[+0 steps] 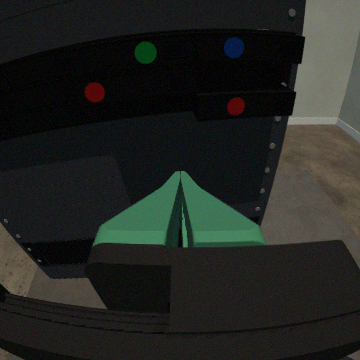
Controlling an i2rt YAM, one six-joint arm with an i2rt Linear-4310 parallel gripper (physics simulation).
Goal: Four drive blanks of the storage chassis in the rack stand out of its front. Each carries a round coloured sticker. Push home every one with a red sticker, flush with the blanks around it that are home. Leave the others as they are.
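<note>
The storage chassis point(40, 102) is a dark band across the rack, with black drive blanks. A blank with a red sticker point(236, 106) at the lower right plainly stands out of the front. A blank with a blue sticker point(234, 47) is above it at the upper right. A blank with a green sticker point(145, 52) is at the upper middle. A blank with another red sticker point(94, 92) is at the left; how far it and the green one stand out is too dark to tell. My gripper point(179, 179) is shut, its green fingertips together with nothing between them, below the blanks and apart from them.
The rack's right post point(272, 145) with round screws runs down beside the chassis. Dark panels point(200, 150) fill the rack below the blanks. A pale wall point(325, 65) and brown floor point(320, 150) show to the right of the rack.
</note>
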